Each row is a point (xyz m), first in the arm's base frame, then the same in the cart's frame.
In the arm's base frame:
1: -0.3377 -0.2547 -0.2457
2: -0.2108 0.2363 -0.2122
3: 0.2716 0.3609 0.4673
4: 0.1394 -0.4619 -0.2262
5: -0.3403 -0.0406 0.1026
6: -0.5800 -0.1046 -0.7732
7: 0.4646 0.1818 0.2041
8: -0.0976 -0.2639 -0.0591
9: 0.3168 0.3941 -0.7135
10: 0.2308 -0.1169 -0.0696
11: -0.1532 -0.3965 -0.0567
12: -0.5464 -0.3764 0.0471
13: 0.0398 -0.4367 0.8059
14: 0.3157 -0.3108 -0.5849
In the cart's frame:
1: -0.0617 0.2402 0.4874
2: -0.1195 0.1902 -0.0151
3: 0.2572 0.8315 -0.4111
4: 0.4566 0.2853 0.5040
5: -0.1554 0.5484 0.2357
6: -0.3186 -0.3006 0.5204
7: 0.5124 0.5981 -0.2734
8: 0.1577 0.4216 0.3800
9: 0.3385 -0.3393 -0.2691
10: 0.4123 0.3813 0.1288
11: 0.1529 0.4467 0.5215
12: -0.2258 0.5525 0.6273
13: 0.3101 1.3007 0.3515
14: 0.5828 -0.0964 0.3592

